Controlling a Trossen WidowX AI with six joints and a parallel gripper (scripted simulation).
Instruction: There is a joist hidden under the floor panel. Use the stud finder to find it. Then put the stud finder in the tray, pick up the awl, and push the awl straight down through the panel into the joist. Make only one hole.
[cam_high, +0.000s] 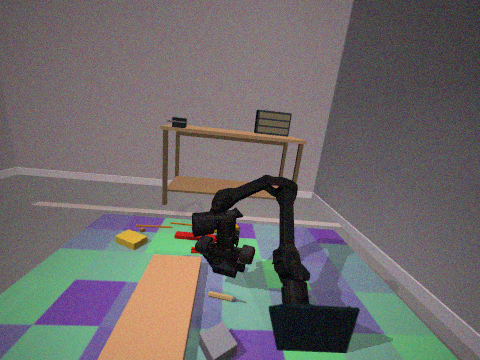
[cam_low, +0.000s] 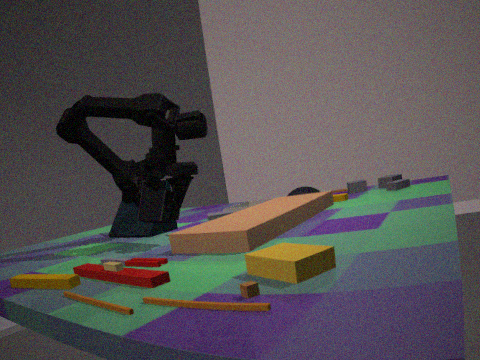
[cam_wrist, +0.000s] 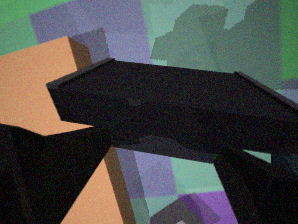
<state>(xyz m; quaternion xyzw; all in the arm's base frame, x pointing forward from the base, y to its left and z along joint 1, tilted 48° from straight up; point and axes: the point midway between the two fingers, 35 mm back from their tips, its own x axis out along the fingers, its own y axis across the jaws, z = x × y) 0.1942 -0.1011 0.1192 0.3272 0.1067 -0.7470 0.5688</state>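
Now: the stud finder 2 cm behind my gripper tip. Also, from my gripper tip: yellow block: 39 cm ahead, 27 cm to the right, 6 cm below; awl: 2 cm behind, 5 cm to the left, 7 cm below.
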